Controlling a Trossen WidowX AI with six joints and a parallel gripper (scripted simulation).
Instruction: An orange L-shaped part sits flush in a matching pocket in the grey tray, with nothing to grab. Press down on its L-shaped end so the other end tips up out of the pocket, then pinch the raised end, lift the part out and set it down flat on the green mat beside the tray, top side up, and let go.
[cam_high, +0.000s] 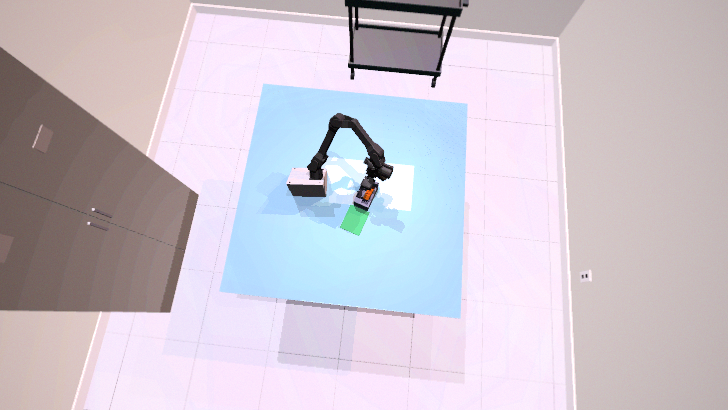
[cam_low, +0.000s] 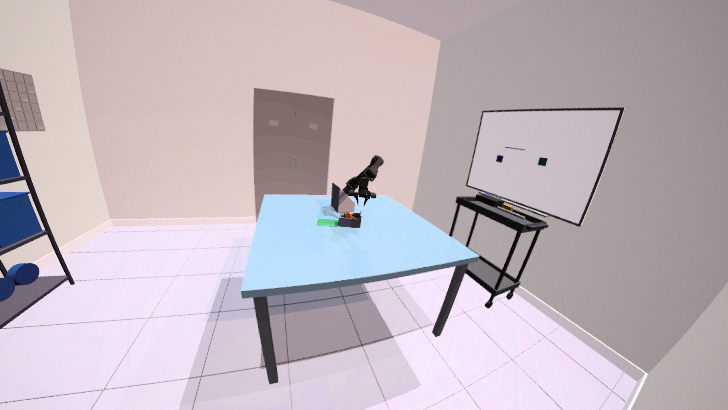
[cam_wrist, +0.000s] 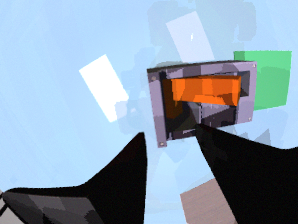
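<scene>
Right now the orange L-shaped part is 20 mm behind my gripper tip, 40 mm to the right of it and 100 mm below it. From my gripper tip the other things lie so: grey tray: 30 mm behind, 60 mm to the right, 160 mm below; green mat: 90 mm behind, 200 mm to the right, 160 mm below.
</scene>
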